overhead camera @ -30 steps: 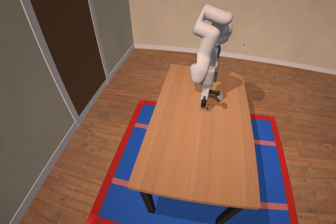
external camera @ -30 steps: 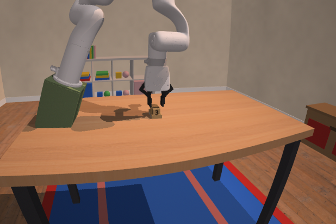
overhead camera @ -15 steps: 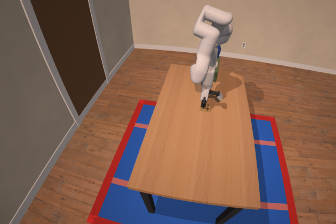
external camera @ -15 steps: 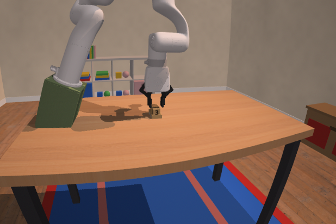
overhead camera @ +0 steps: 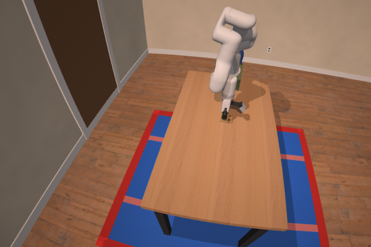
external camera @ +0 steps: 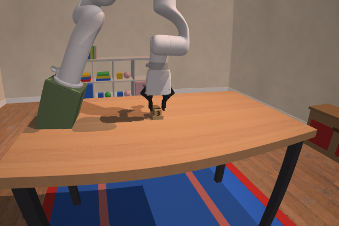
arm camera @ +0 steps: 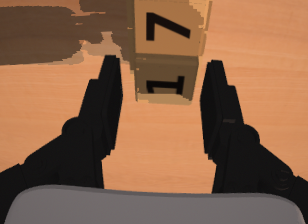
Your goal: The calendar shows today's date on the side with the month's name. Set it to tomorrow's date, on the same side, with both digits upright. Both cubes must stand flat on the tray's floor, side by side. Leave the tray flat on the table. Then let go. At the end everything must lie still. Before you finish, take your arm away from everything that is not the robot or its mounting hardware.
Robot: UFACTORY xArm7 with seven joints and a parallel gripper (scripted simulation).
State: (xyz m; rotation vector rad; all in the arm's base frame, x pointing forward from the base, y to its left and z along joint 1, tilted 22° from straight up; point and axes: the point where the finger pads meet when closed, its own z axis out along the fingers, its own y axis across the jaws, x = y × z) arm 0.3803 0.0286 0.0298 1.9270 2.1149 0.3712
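The wooden digit cube lies 3 cm below my hand. The rest, counted from my hand: low tray: 5 cm below, 2 cm to the left; wooden cube: 3 cm to the left, 3 cm below.
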